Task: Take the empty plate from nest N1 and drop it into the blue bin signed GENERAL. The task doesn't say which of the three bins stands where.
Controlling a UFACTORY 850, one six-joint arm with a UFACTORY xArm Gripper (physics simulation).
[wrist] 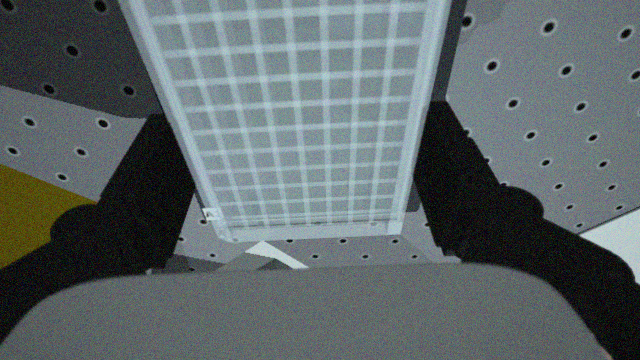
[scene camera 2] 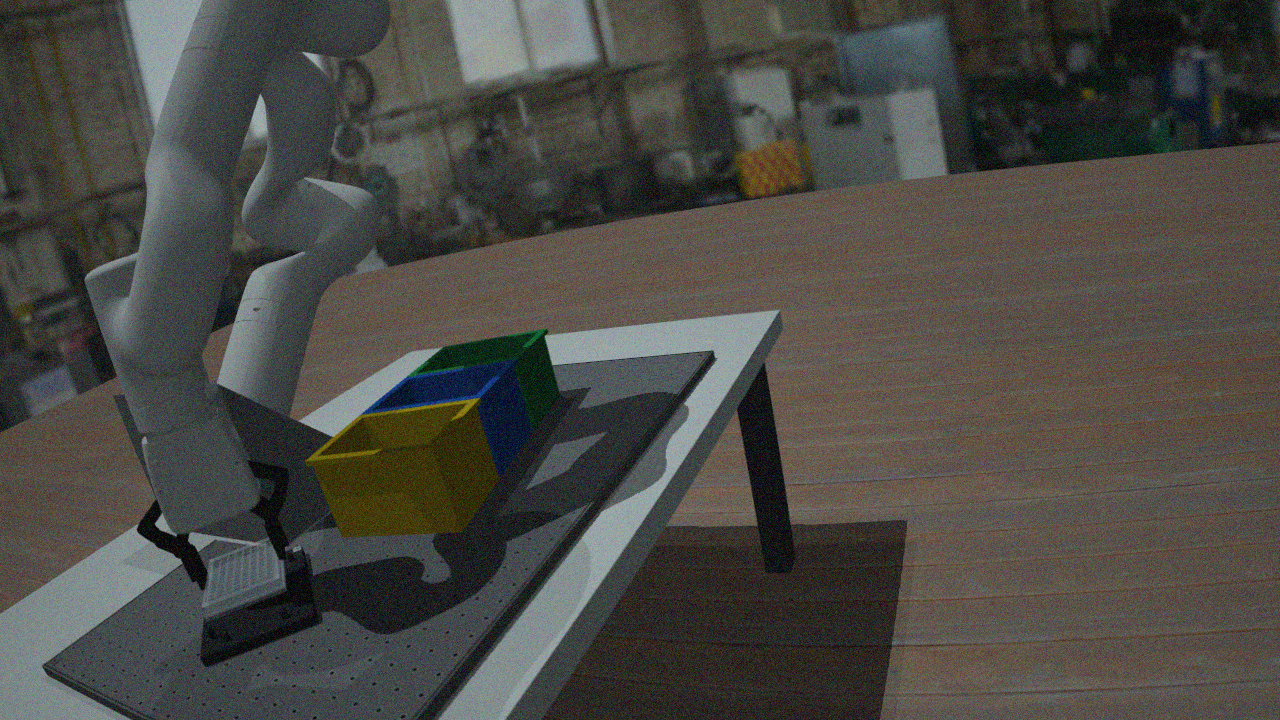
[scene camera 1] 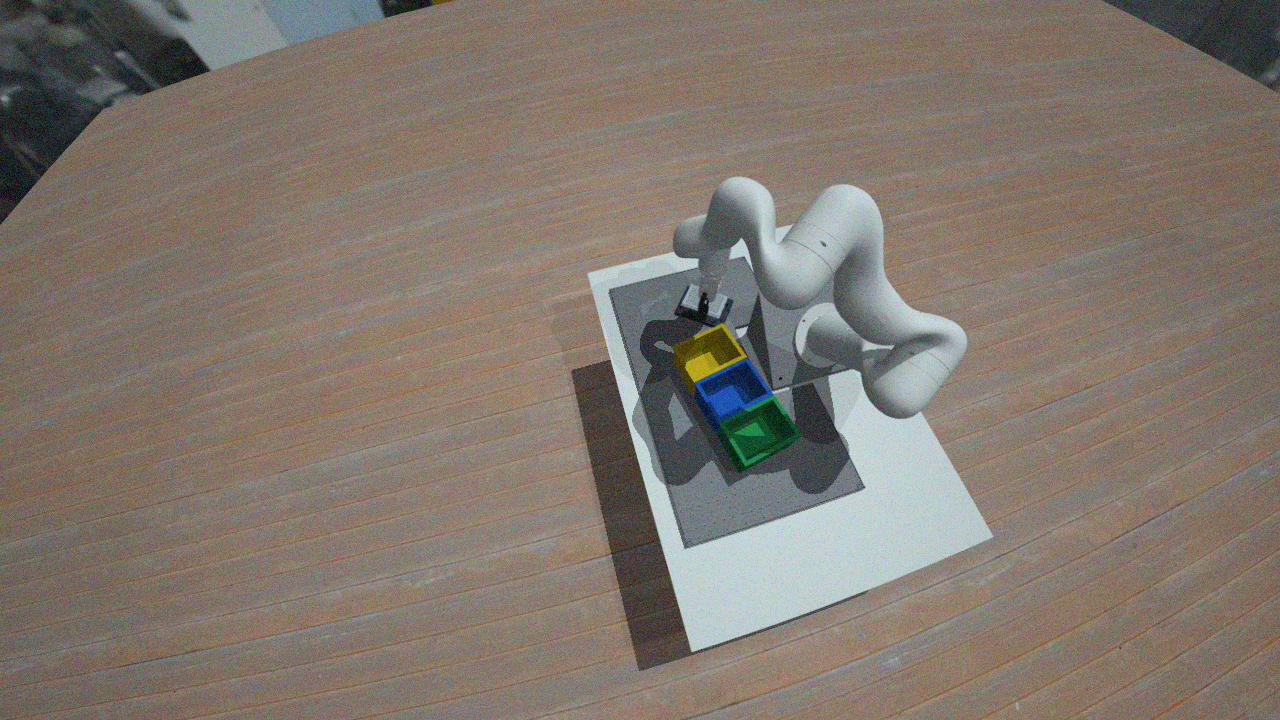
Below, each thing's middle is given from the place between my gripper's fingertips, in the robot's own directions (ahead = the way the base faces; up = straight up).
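Scene:
My gripper, as I find it now, sits 10 mm to the left of the gridded plate (scene camera 2: 251,574) and 10 mm short of it.

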